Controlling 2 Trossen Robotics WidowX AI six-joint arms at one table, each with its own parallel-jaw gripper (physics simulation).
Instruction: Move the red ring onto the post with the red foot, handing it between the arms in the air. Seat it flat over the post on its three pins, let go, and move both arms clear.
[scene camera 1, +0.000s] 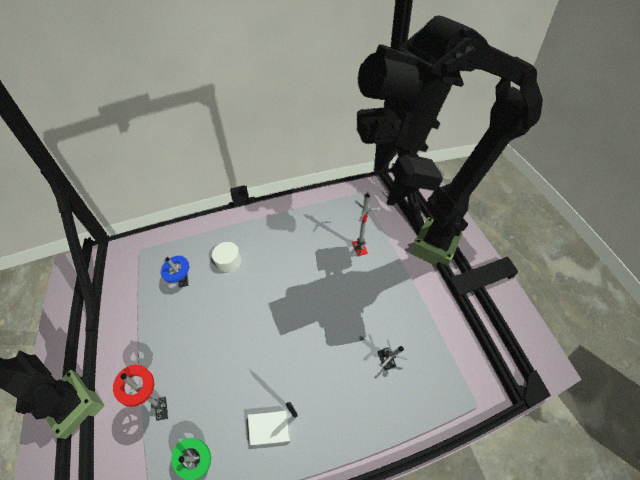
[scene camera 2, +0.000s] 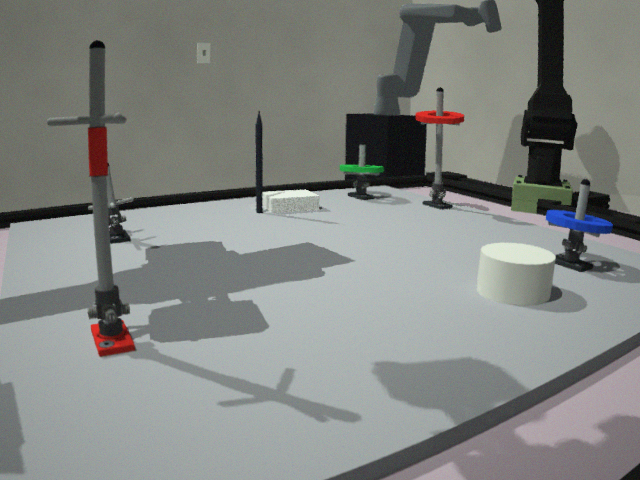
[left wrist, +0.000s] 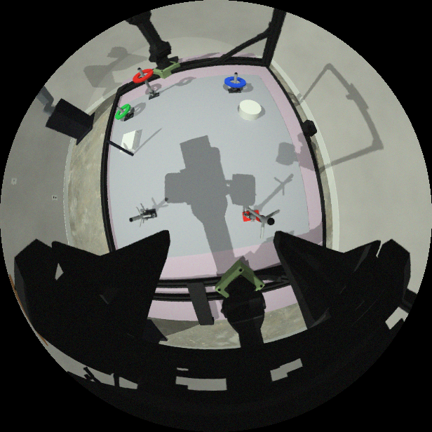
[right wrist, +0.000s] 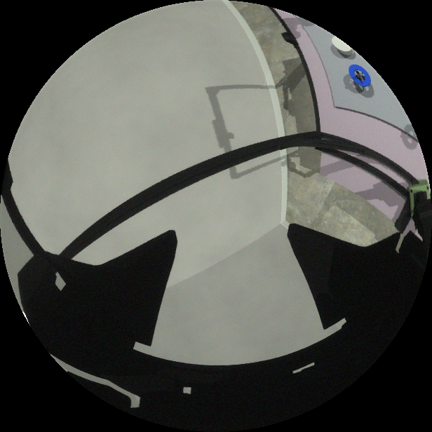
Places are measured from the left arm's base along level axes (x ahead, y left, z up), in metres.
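Where they show: left gripper, fingertip midpoint: (scene camera 1: 382, 188); left arm's base, link origin: (scene camera 1: 439, 237); right arm's base, link origin: (scene camera 1: 63, 402) (scene camera 2: 542, 182).
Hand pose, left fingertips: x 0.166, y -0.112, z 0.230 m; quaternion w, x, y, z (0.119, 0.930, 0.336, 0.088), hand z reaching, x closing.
Each offset is from my left fingertips to the top centre of the thing. "spot": to the spot under its first point.
The red ring {dx +0.482, dy -0.179, dz -0.120 m} (scene camera 1: 148, 385) (scene camera 2: 452, 119) (left wrist: 136, 79) sits around the upper part of a tall grey post with a dark foot. The red-footed post {spot: dx -0.046, dy -0.045, dz -0.174 m} (scene camera 1: 363, 227) (scene camera 2: 101, 232) (left wrist: 262, 218) stands at the back right of scene camera 1, with bare pins near its top and its red foot {dx -0.055, dy -0.050, dz -0.260 m} (scene camera 2: 119, 348) on the mat. My left gripper (left wrist: 223, 237) is open and empty, high above the table; the red-footed post shows far beyond its fingers. My right gripper (right wrist: 233, 233) is open and empty, facing the wall, with the table to its upper right.
The green ring {dx +0.521, dy -0.052, dz -0.212 m} (scene camera 1: 204, 462) and blue ring {dx +0.257, dy -0.363, dz -0.211 m} (scene camera 1: 184, 268) (scene camera 2: 602, 226) sit on shorter posts. A white cylinder {dx +0.150, dy -0.299, dz -0.229 m} (scene camera 1: 225, 258) (scene camera 2: 515, 276), white block {dx +0.396, dy +0.018, dz -0.245 m} (scene camera 1: 261, 434), upright dark stick {dx +0.348, dy +0.042, dz -0.125 m} (scene camera 2: 258, 165) and black-footed pinned post {spot: dx +0.168, dy +0.133, dz -0.241 m} (scene camera 1: 386, 359) stand on the mat. Black rails border the table.
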